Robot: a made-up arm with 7 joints.
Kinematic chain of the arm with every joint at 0, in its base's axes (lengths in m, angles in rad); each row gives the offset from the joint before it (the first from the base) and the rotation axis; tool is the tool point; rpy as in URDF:
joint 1: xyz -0.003 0.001 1 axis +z
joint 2: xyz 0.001 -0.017 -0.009 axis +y
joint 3: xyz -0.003 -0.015 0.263 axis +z
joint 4: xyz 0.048 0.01 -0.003 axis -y
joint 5: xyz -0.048 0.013 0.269 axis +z
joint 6: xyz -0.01 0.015 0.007 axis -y
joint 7: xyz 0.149 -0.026 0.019 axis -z
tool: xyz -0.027 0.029 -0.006 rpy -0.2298 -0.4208 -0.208
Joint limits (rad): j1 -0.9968..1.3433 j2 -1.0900..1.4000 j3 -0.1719..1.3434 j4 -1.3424..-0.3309 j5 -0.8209..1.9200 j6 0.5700..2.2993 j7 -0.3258..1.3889
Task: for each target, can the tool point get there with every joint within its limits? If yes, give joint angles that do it. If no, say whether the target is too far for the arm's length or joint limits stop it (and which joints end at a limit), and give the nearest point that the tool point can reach.
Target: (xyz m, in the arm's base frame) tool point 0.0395 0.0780 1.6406
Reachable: yes | joints 0.6493 -0.1235 0.6228 -0.5397 1.2811 1.9780 0.0684
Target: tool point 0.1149 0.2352 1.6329
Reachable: yes | joints 1.0742 0.1550 0.0771 -0.4601 0.9652 1.5127 0.6907
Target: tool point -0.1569 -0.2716 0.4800
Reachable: no: joint limits stop it (at a limit: joint 1, joint 2, joint 3, joint 4, joint 6, joint 7) | nearest point 0.0688 -0.3654 0.6255 | short by 0.284 m
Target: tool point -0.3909 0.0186 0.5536
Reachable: no: joint limits stop it (at a limit: joint 1, joint 2, joint 4, joint 6, joint 7) | nearest point -0.1991 0.3707 0.7314 | short by 0.439 m
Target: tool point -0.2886 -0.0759 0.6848
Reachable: no: joint limits stop it (at a limit: joint 1, joint 2, joint 4, joint 6, joint 7) | nearest point -0.2085 0.3711 0.7409 | short by 0.458 m
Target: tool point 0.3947 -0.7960 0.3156
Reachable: no: too far | nearest point 0.2546 -0.5152 0.6549 | short by 0.462 m
